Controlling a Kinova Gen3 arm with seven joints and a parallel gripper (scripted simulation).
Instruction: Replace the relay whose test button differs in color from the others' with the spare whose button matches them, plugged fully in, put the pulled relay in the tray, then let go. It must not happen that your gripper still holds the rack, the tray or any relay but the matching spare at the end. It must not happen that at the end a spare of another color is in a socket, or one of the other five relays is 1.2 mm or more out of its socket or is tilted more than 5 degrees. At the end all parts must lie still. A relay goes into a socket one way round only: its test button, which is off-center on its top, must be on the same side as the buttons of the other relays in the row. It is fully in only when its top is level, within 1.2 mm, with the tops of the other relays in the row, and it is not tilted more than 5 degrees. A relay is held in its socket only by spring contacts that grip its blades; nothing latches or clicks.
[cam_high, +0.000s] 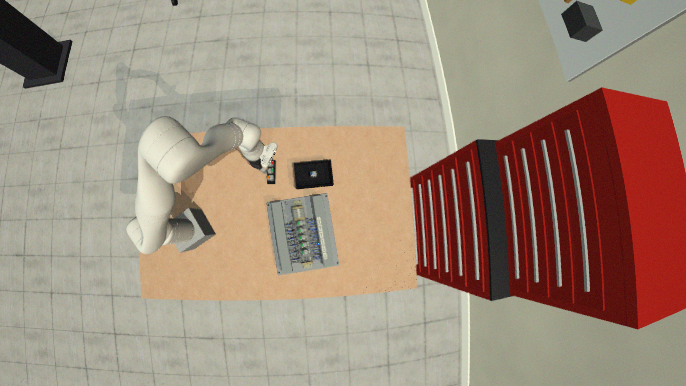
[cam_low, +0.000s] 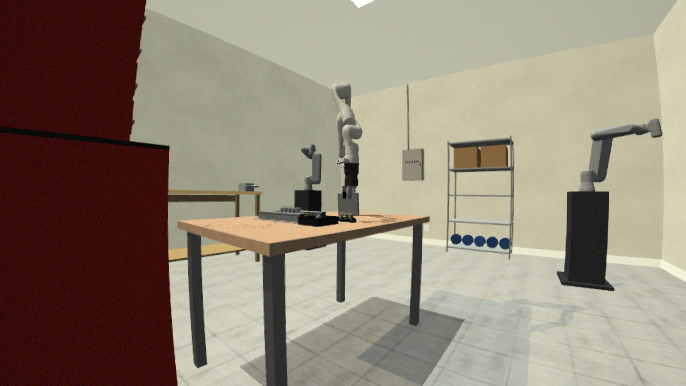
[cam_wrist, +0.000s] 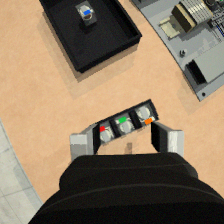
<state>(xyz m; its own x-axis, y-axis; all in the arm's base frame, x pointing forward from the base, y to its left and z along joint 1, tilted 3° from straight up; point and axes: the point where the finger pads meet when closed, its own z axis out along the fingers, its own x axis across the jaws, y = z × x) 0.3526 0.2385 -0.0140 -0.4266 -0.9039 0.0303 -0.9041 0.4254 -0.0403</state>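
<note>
Right now my hand is 13 cm above the small black spare holder. Round my hand: black tray (18 cm ahead, 3 cm to the right, 12 cm below).
</note>
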